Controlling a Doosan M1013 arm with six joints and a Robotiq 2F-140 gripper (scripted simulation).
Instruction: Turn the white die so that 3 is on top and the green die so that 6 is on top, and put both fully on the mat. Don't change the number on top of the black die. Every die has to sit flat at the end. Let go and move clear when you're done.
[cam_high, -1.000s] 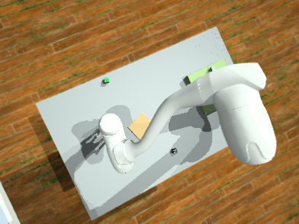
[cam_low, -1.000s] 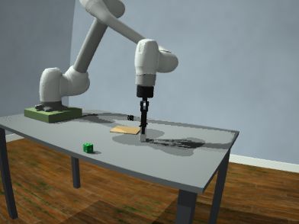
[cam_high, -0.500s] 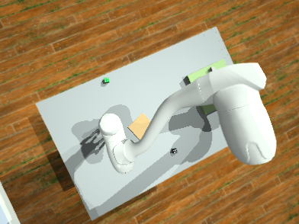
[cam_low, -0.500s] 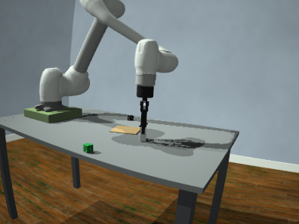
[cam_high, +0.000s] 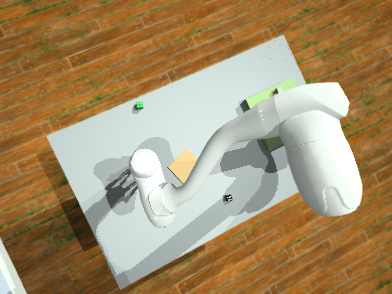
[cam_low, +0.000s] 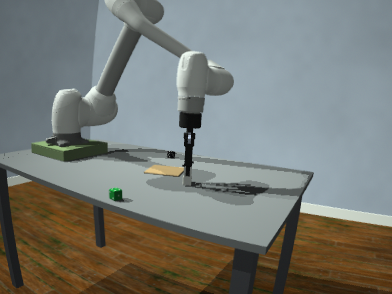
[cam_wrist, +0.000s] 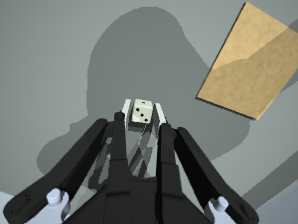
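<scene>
Right now my hand is 2 cm above the white die. The rest, counted from my hand: green die (29 cm to the right, 5 cm behind, 2 cm below); then black die (33 cm behind, 32 cm to the left, 2 cm below); then tan mat (17 cm behind, 9 cm to the left, 3 cm below).
</scene>
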